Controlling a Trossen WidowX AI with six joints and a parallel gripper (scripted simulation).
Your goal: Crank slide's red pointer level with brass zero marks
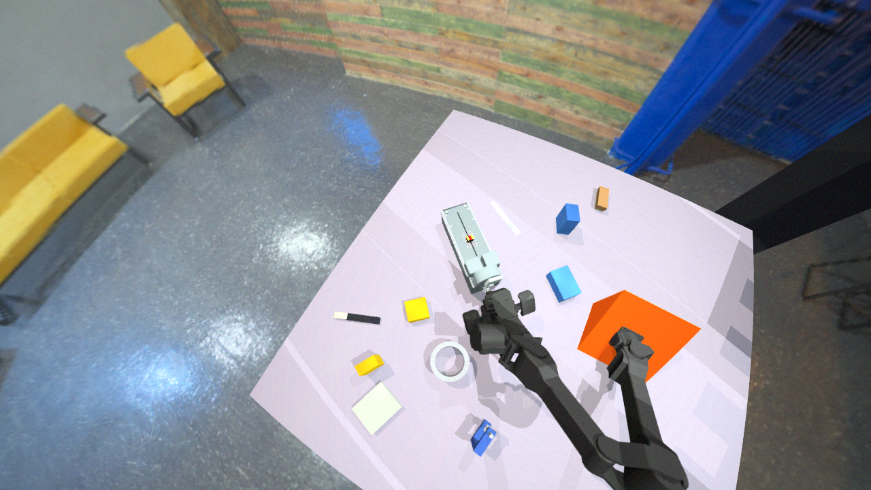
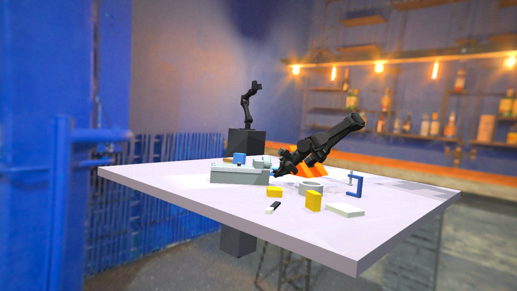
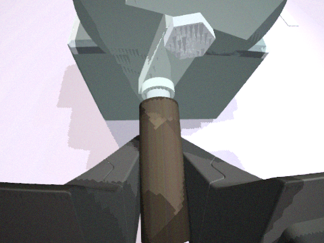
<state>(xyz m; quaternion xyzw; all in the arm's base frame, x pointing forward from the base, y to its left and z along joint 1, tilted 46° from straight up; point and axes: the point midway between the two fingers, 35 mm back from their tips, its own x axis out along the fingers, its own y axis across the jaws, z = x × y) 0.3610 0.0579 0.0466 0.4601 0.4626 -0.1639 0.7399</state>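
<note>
My gripper tip is 3 cm below the brown crank handle, 1 cm to the right of it and 1 cm past it. Also, from my gripper tip: metal strip 28 cm to the right, 7 cm ahead, 3 cm below; then blue clamp 32 cm to the left, 15 cm behind, 2 cm above; then red pointer 12 cm ahead, 11 cm to the right, 5 cm above.
</note>
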